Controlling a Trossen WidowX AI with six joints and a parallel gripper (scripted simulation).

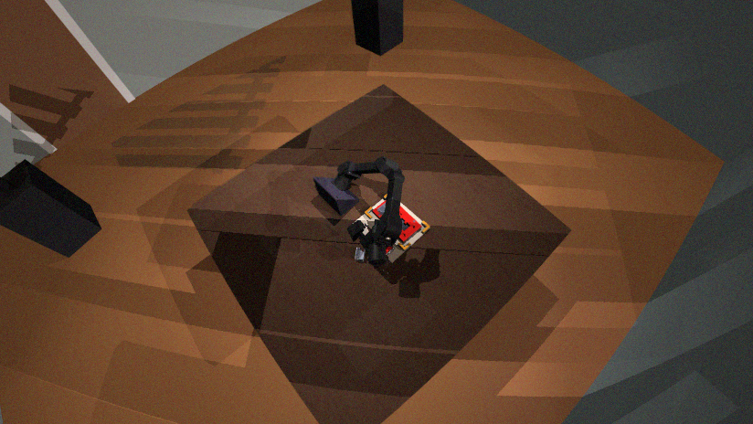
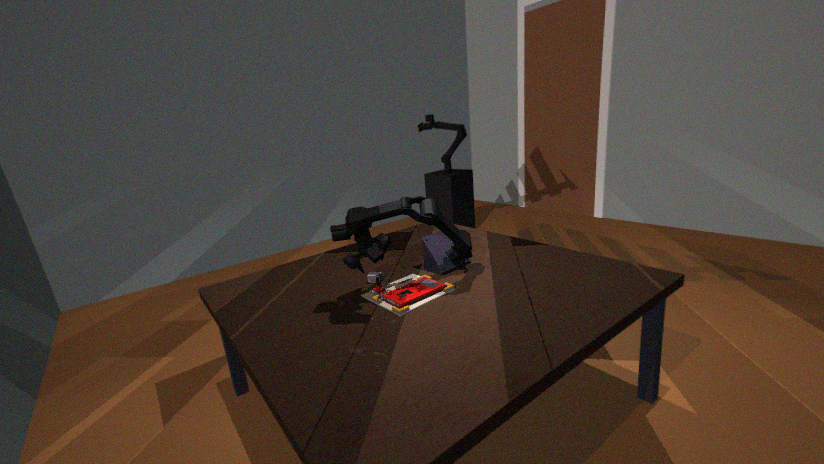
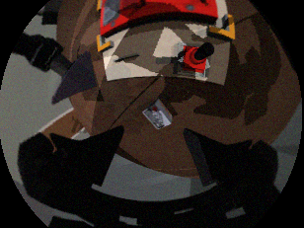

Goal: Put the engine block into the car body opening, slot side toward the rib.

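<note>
The grey engine block lies 5 cm below my gripper tip, 1 cm to the right of it and 1 cm behind it.
</note>
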